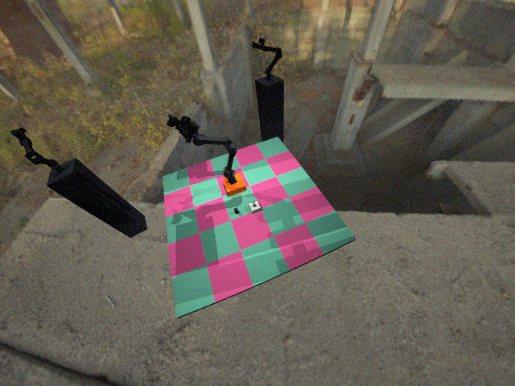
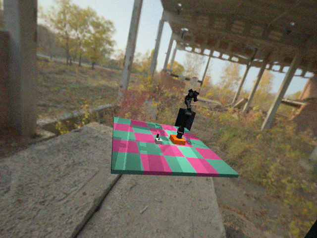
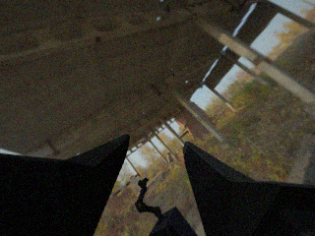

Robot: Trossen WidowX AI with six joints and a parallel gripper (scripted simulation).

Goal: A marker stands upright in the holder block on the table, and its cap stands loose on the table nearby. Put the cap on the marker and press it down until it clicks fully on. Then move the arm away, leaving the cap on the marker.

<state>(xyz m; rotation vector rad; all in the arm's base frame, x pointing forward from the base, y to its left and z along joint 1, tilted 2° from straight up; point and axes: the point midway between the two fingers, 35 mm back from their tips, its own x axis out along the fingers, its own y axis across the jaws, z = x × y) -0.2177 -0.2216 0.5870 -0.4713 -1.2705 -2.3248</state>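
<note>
The black cap is 65 cm below my gripper tip, 51 cm ahead of it and 10 cm to the left of it.
</note>
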